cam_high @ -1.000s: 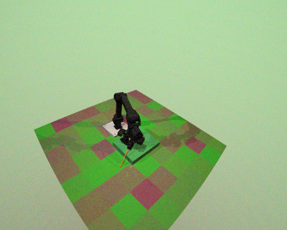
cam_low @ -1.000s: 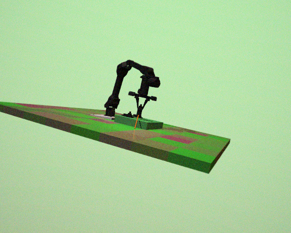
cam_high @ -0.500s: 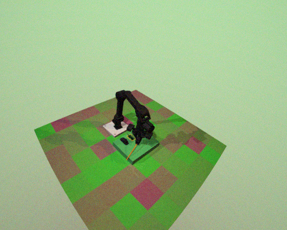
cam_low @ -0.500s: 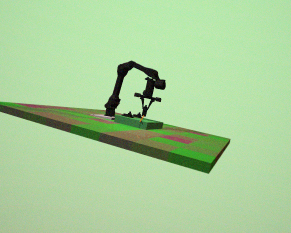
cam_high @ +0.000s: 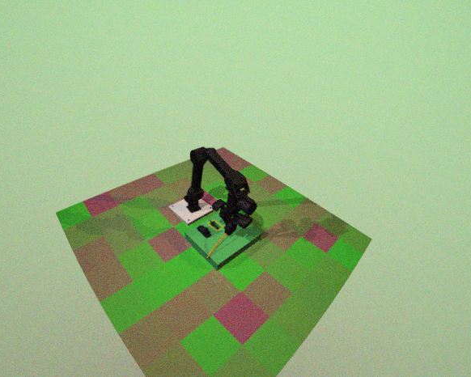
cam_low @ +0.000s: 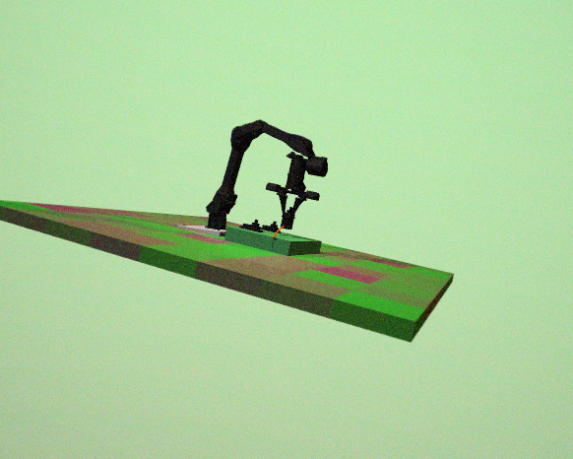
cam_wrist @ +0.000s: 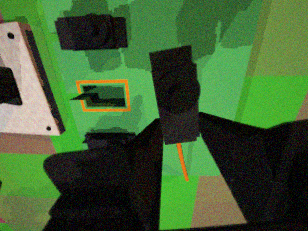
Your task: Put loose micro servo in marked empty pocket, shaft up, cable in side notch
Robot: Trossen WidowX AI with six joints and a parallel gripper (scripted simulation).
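Now: the green deck 10 mm ahead of my gripper tip and 100 mm below it.
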